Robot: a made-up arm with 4 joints.
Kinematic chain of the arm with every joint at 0, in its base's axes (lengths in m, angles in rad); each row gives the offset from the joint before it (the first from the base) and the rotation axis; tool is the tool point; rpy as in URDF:
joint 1: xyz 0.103 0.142 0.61 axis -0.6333 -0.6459 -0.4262
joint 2: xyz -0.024 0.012 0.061 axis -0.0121 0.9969 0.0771
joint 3: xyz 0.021 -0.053 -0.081 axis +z
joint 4: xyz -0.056 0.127 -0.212 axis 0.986 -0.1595 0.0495
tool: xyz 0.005 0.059 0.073 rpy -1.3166 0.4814 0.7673
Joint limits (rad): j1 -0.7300..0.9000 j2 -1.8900..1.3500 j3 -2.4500..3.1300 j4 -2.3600..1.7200
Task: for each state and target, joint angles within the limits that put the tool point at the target. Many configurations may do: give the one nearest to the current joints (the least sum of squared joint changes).
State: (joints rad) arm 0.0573 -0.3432 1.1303 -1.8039
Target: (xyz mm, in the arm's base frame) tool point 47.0 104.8 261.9
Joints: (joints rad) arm -0.2011 -0.3880 1.5373 -2.0641
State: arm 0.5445 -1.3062 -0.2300 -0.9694
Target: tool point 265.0 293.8 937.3
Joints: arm 0.5068 -1.8189 -0.8538 -1.0250
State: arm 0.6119 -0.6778 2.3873 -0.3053
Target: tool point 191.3 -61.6 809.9
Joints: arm 0.9000 -1.8456 2.1161 -0.2501
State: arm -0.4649 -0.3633 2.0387 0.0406
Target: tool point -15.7 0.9 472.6
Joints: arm -0.2202 0.0553 1.9694 0.6153
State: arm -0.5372 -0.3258 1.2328 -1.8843
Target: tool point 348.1 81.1 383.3
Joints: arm 0.2180 -1.0606 1.1562 -1.7960
